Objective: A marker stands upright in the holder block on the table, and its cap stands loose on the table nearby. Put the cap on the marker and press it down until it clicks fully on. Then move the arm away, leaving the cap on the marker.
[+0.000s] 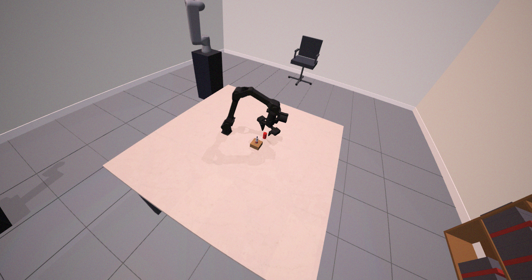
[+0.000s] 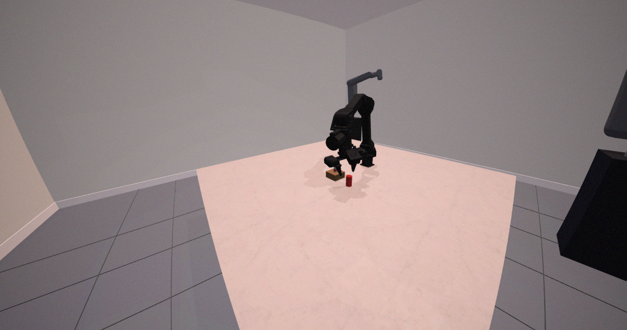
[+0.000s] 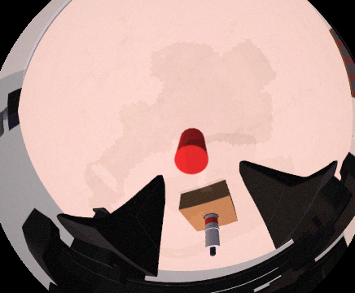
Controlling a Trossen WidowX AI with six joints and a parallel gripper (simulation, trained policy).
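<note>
The red cap lies 3 cm below my gripper tip, 1 cm to the left of it and 1 cm behind it. Also, from my gripper tip: brown holder block: 10 cm to the right, 4 cm below, 2 cm behind.
</note>
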